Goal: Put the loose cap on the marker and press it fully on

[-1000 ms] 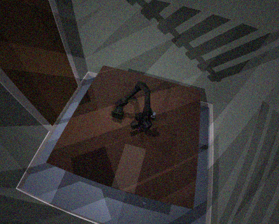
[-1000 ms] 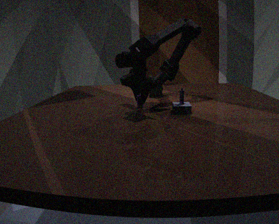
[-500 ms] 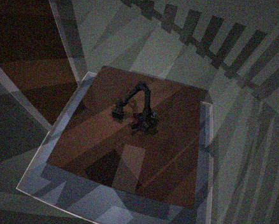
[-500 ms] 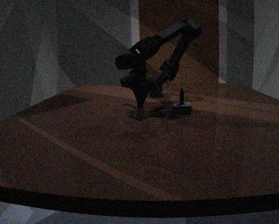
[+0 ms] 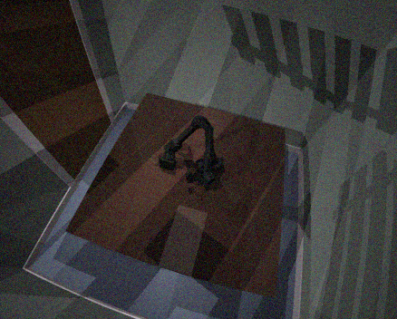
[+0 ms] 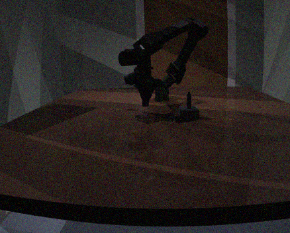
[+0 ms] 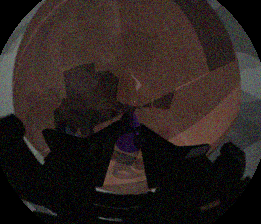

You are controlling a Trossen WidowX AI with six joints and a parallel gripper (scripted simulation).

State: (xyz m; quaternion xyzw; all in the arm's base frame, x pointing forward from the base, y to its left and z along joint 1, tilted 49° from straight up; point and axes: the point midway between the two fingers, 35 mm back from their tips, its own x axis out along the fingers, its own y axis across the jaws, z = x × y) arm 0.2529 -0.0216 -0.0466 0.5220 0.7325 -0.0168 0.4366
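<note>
Right now the grey holder block is 18 cm to the left of my gripper tip, 6 cm ahead of it and 3 cm below it. The rest, counted from my gripper tip: purple cap 1 cm above.
</note>
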